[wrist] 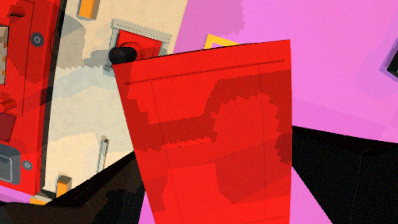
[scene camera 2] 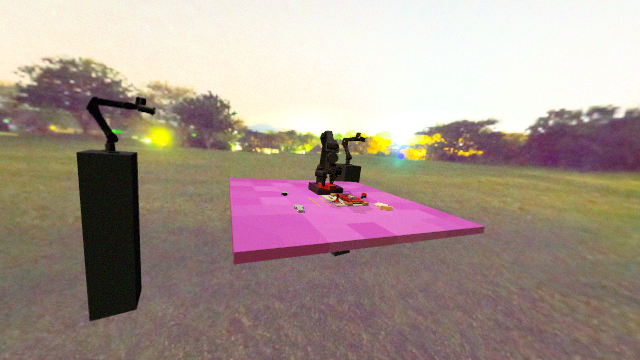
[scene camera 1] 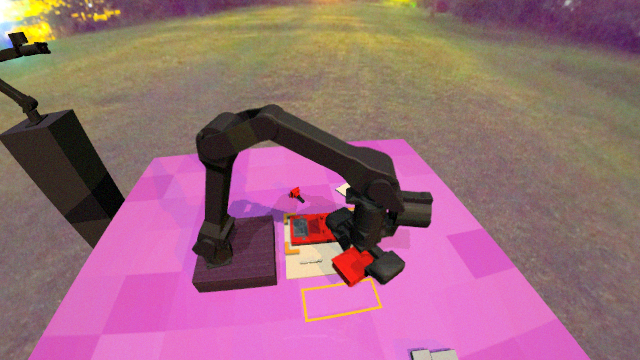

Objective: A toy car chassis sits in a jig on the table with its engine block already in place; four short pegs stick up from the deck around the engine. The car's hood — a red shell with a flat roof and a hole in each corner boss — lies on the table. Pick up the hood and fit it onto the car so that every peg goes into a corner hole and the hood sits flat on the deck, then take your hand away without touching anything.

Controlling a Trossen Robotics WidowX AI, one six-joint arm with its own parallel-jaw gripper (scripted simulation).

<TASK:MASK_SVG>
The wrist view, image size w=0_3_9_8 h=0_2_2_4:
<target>my gripper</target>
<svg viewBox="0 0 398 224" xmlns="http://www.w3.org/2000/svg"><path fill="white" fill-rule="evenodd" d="M134 150L109 165L106 169L99 171L92 178L87 179L54 200L50 200L47 204L13 201L0 203L0 224L138 224L146 189L142 182ZM292 126L292 168L298 173L298 176L332 224L398 224L398 143L335 134L302 126Z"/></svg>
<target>red hood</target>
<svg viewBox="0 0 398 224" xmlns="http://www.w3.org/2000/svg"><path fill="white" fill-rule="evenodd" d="M290 39L234 44L150 57L113 65L126 124L155 224L289 224L292 167L292 69Z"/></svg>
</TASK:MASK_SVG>
